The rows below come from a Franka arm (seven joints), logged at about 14 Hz.
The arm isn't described. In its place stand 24 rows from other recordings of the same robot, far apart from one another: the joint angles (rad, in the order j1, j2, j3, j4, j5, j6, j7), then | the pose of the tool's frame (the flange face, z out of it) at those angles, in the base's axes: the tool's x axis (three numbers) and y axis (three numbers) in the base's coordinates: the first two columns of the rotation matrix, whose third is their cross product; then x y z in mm.
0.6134, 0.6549, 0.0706, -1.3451, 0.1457, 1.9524, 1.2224 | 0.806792 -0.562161 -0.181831 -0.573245 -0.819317 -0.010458 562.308 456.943 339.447
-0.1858, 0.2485, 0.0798, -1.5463, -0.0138, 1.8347, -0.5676 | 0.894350 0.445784 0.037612 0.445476 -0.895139 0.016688 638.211 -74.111 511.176
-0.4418, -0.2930, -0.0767, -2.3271, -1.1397, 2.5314, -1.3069 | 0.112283 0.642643 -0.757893 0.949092 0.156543 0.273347 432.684 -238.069 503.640
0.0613, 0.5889, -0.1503, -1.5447, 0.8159, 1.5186, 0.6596 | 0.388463 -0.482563 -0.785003 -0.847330 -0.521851 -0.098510 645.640 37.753 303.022
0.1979, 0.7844, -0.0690, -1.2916, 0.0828, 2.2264, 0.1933 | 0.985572 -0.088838 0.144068 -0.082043 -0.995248 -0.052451 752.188 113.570 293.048
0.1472, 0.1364, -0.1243, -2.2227, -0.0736, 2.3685, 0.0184 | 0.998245 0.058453 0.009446 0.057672 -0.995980 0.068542 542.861 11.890 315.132
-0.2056, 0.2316, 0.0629, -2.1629, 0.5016, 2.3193, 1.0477 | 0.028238 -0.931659 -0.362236 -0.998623 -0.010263 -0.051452 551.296 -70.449 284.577
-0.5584, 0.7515, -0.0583, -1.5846, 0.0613, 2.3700, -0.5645 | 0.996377 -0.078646 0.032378 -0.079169 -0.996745 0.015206 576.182 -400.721 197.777
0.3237, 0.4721, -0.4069, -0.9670, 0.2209, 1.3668, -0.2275 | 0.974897 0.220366 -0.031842 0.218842 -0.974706 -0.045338 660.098 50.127 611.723
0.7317, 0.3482, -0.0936, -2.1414, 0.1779, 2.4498, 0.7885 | 0.956725 -0.278849 -0.083187 -0.281683 -0.959200 -0.024298 455.930 338.364 237.144
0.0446, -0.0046, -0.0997, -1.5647, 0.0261, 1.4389, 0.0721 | 0.984825 -0.122956 -0.122479 -0.126045 -0.991865 -0.017776 537.910 -26.725 619.153
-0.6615, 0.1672, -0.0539, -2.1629, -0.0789, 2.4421, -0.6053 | 0.997454 -0.048132 0.052614 -0.054015 -0.991685 0.116807 429.428 -372.790 329.996
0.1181, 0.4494, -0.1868, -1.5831, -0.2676, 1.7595, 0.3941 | 0.914561 -0.382811 -0.130512 -0.306195 -0.866173 0.394954 647.347 -53.520 366.862
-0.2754, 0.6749, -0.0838, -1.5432, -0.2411, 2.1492, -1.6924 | 0.066015 0.971192 -0.228970 0.988862 -0.094354 -0.115108 654.255 -247.092 252.401
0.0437, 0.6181, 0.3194, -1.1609, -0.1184, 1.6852, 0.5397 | 0.974400 -0.205445 -0.091311 -0.208299 -0.977799 -0.022810 694.369 186.540 443.460
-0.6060, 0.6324, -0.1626, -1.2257, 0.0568, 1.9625, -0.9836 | 0.972338 0.231963 0.027425 0.227406 -0.966909 0.115646 557.901 -491.078 416.241
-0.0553, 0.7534, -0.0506, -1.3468, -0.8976, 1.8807, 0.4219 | 0.991450 -0.130041 -0.010780 -0.075075 -0.636052 0.767985 717.708 -126.928 287.643
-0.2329, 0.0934, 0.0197, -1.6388, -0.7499, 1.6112, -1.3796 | 0.232405 0.691385 -0.684087 0.947474 -0.319829 -0.001356 554.563 -192.631 570.052
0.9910, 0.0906, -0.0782, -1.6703, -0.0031, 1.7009, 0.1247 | 0.703941 0.707889 -0.057970 0.709688 -0.704300 0.017458 356.565 463.515 536.767
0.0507, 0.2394, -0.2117, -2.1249, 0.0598, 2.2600, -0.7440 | 0.850797 0.519805 -0.077120 0.516395 -0.854204 -0.060584 553.044 -86.955 291.873
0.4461, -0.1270, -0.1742, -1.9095, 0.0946, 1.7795, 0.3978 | 0.988735 -0.141092 -0.049967 -0.145610 -0.983985 -0.102816 502.424 144.377 549.122
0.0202, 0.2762, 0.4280, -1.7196, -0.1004, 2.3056, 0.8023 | 0.913718 -0.345289 0.214233 -0.289912 -0.923357 -0.251721 608.838 262.426 471.069
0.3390, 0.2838, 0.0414, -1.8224, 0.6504, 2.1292, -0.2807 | 0.955547 0.284826 0.076181 0.280802 -0.800383 -0.529657 580.421 259.009 391.553
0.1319, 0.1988, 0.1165, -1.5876, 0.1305, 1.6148, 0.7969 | 0.821341 -0.523779 -0.225954 -0.534325 -0.845113 0.016768 583.926 156.415 506.377
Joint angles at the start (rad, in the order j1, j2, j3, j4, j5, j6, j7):
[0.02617 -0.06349 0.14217 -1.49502 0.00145 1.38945 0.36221]
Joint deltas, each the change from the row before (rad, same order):
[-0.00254 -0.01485 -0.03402 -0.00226 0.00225 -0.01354 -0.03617]
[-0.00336 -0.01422 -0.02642 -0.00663 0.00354 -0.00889 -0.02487]
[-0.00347 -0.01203 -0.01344 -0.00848 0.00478 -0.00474 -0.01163]
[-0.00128 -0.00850 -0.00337 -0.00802 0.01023 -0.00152 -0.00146]
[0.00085 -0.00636 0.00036 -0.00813 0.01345 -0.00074 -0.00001]
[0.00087 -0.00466 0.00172 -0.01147 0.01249 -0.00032 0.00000]
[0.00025 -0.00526 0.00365 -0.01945 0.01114 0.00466 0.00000]
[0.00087 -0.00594 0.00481 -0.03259 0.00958 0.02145 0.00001]
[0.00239 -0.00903 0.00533 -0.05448 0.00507 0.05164 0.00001]
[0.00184 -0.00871 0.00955 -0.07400 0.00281 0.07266 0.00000]
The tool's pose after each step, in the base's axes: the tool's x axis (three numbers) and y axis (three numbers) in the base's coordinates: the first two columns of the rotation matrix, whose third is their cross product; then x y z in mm. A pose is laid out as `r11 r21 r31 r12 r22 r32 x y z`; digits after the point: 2 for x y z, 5 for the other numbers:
0.98037 -0.19313 -0.03965 -0.19253 -0.98112 0.01846 503.26 69.98 683.19
0.97944 -0.19719 -0.04250 -0.19678 -0.98035 0.01362 499.30 54.51 686.73
0.97847 -0.20136 -0.04520 -0.20118 -0.97952 0.00852 495.58 46.11 688.58
0.97807 -0.20242 -0.04899 -0.20270 -0.97924 -0.00074 492.76 44.88 689.09
0.97856 -0.19849 -0.05500 -0.19945 -0.97983 -0.01234 490.48 47.09 688.55
0.97894 -0.19345 -0.06514 -0.19521 -0.98052 -0.02171 488.89 49.91 685.71
0.97918 -0.18776 -0.07714 -0.19044 -0.98127 -0.02889 487.75 53.29 679.97
0.97968 -0.18185 -0.08457 -0.18536 -0.98202 -0.03571 488.30 57.44 669.94
0.98094 -0.17715 -0.07989 -0.18081 -0.98266 -0.04116 490.89 62.09 653.71
0.98250 -0.17124 -0.07335 -0.17472 -0.98364 -0.04397 494.45 68.31 629.66

